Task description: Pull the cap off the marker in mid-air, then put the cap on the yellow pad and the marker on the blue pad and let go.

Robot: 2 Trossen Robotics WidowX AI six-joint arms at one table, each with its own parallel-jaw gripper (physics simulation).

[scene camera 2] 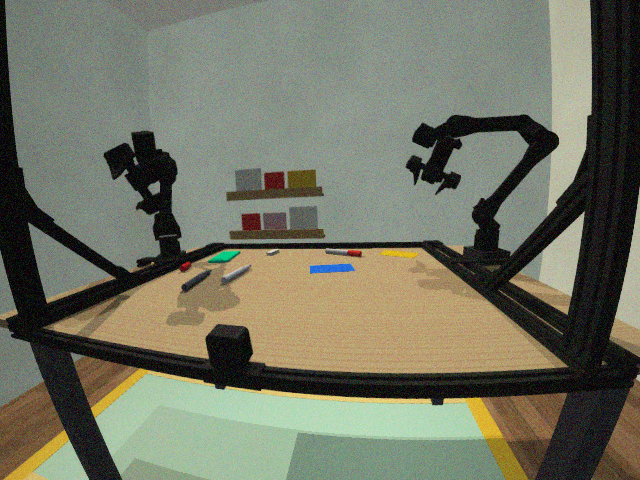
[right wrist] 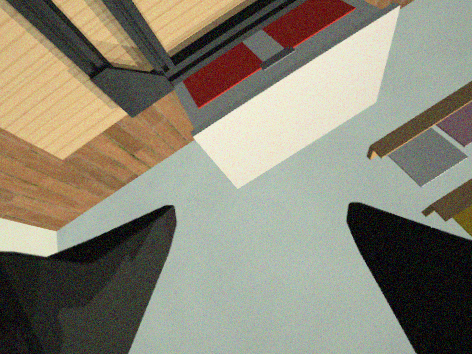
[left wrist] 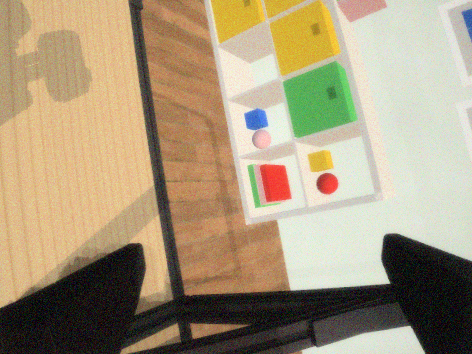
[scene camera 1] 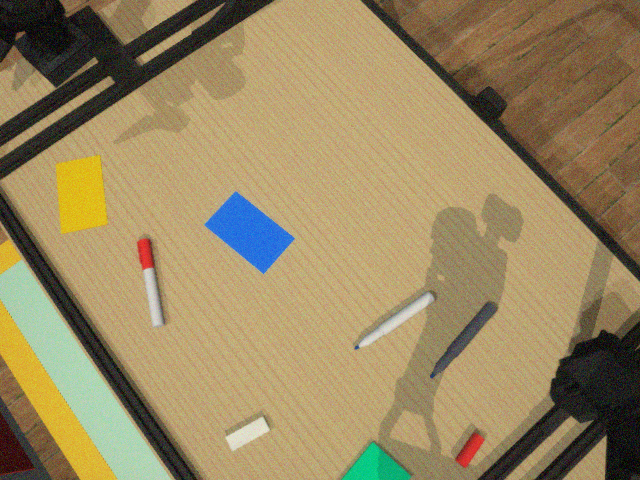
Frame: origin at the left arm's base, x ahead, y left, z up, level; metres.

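Seen in the pictures: left gripper, fingertip midpoint: point(scene camera 2: 126, 194) point(left wrist: 263, 252) point(scene camera 1: 637, 318); right gripper, fingertip midpoint: point(scene camera 2: 425, 189) point(right wrist: 260, 213); left arm's base, link origin: point(scene camera 2: 170, 254); right arm's base, link origin: point(scene camera 2: 486, 248) point(scene camera 1: 51, 40).
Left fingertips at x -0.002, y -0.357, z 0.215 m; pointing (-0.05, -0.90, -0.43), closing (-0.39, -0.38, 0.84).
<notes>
Pixels of each thing's middle, then the offset from my left fingertips to it.
- marker, body centre: point(scene camera 1: 151, 283) point(scene camera 2: 342, 252) dz -0.231, dx +0.610, dy +0.130 m
- red cap, body centre: point(scene camera 1: 145, 255) point(scene camera 2: 354, 253) dz -0.231, dx +0.638, dy +0.093 m
- yellow pad, body centre: point(scene camera 1: 81, 193) point(scene camera 2: 398, 253) dz -0.240, dx +0.788, dy +0.035 m
- blue pad, body centre: point(scene camera 1: 249, 231) point(scene camera 2: 331, 268) dz -0.240, dx +0.503, dy -0.004 m
- white pen, body centre: point(scene camera 1: 393, 322) point(scene camera 2: 238, 272) dz -0.231, dx +0.242, dy +0.054 m
- dark pen, body centre: point(scene camera 1: 461, 341) point(scene camera 2: 199, 278) dz -0.231, dx +0.135, dy +0.045 m
- loose red piece, body centre: point(scene camera 1: 469, 449) point(scene camera 2: 185, 266) dz -0.230, dx +0.079, dy +0.191 m
- white block, body centre: point(scene camera 1: 248, 433) point(scene camera 2: 272, 252) dz -0.235, dx +0.386, dy +0.281 m
- green pad, body centre: point(scene camera 2: 225, 256) dz -0.237, dx +0.207, dy +0.311 m
The marker point(scene camera 1: 154, 299) point(scene camera 2: 337, 251), white with a red cap point(scene camera 1: 145, 253) point(scene camera 2: 354, 253) on one end, lies flat on the table. The yellow pad point(scene camera 1: 81, 194) point(scene camera 2: 399, 254) lies near the cap end, apart from it. The blue pad point(scene camera 1: 249, 232) point(scene camera 2: 331, 268) lies to the other side of the marker. Both pads are bare. My left gripper point(left wrist: 263, 252) is open and empty; its fingers are hard to make out in scene camera 2. My right gripper point(right wrist: 260, 213) point(scene camera 2: 427, 188) is open and empty, high above the table. Both are far from the marker.
A white pen point(scene camera 1: 397, 320) point(scene camera 2: 236, 273), a dark pen point(scene camera 1: 461, 342) point(scene camera 2: 196, 280), a loose red piece point(scene camera 1: 469, 450) point(scene camera 2: 185, 266), a white block point(scene camera 1: 248, 432) point(scene camera 2: 272, 252) and a green pad point(scene camera 1: 377, 465) point(scene camera 2: 224, 256) lie on the table. Black rails edge it.
</notes>
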